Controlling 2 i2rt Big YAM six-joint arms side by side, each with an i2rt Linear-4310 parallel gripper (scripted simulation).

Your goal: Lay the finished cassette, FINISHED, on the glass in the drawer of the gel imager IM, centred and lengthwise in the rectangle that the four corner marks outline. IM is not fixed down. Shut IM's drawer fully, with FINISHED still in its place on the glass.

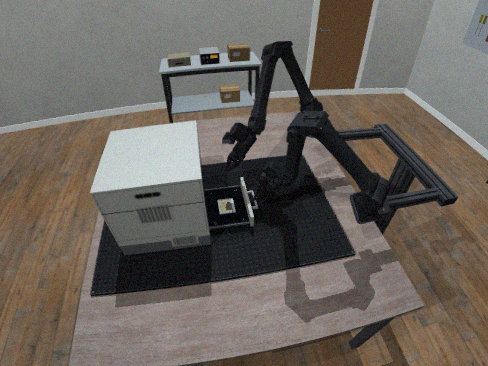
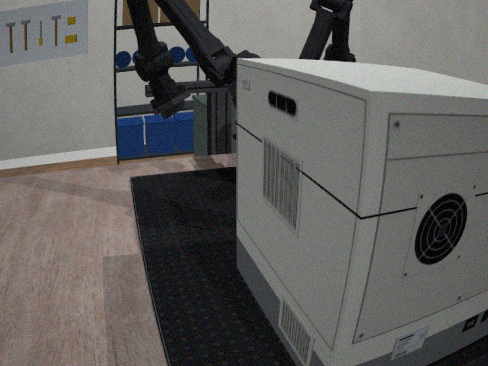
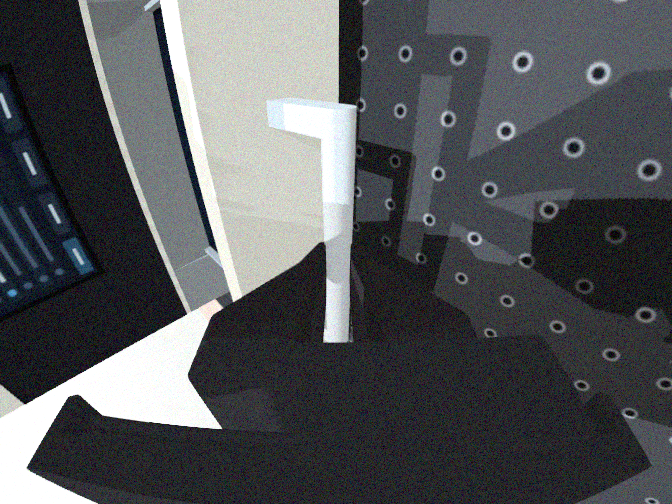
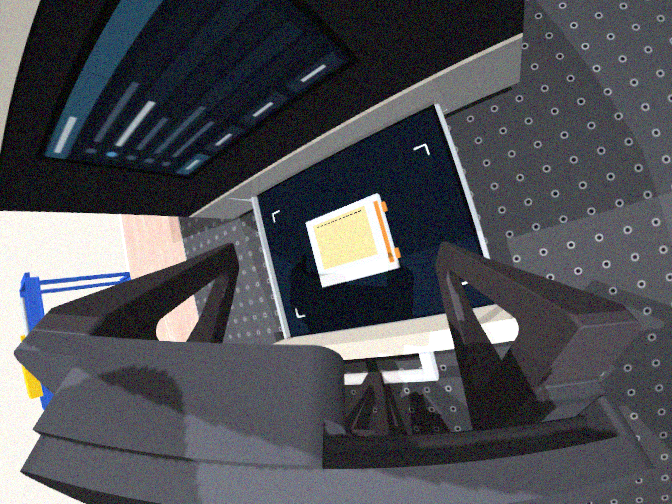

gel imager IM: image 1 149, 188; image 2 354, 186; image 3 92, 277; image 4 162, 115
